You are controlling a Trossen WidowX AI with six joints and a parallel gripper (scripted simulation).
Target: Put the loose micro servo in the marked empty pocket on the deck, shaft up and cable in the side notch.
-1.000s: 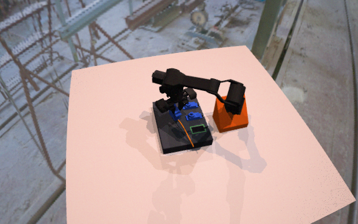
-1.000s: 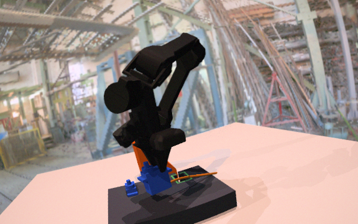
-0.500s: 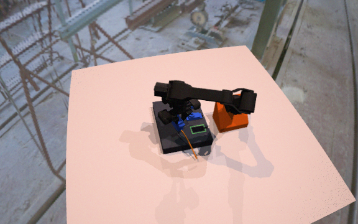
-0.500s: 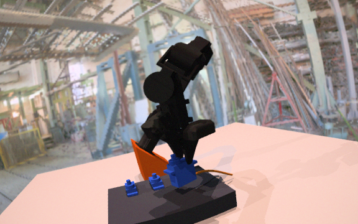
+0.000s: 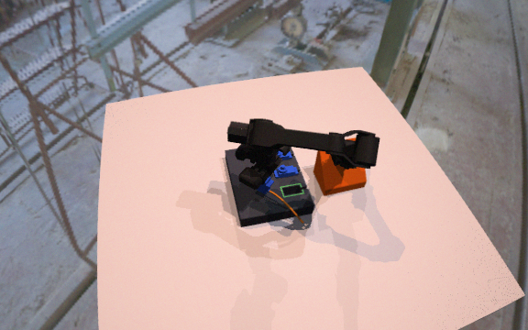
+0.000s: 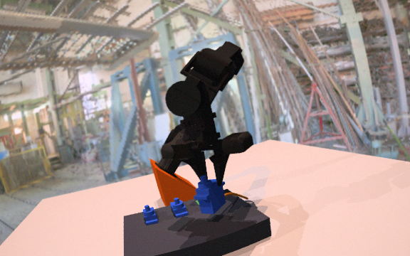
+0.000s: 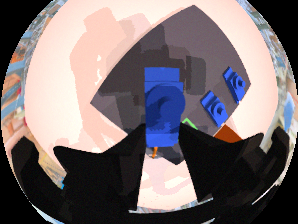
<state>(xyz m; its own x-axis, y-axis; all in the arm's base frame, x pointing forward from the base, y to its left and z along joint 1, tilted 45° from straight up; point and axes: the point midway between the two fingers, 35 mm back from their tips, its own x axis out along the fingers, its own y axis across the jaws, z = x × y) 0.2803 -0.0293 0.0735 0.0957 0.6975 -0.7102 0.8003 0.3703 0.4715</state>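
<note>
Right now my gripper tip is 100 mm above the dark deck and 80 mm to the left of it.
</note>
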